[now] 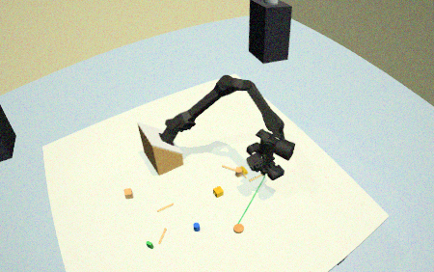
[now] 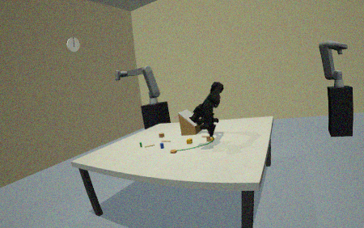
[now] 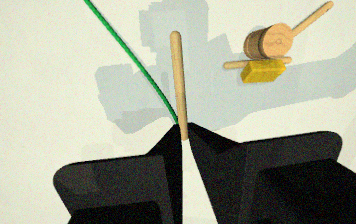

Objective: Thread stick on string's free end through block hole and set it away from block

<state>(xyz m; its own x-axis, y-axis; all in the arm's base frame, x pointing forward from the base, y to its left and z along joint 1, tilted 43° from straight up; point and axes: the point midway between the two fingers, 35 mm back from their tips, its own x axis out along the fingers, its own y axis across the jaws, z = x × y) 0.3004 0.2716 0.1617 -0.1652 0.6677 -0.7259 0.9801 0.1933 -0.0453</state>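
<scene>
My gripper tip is 8 cm past the tan cylinder, 7 cm to the left of it and 4 cm above it. From my gripper tip the other things lie so: thin wooden stick: 1 cm to the right; yellow block: 19 cm to the right, 4 cm below, 2 cm behind; round wooden button: 19 cm to the right, 17 cm ahead, 5 cm below.
</scene>
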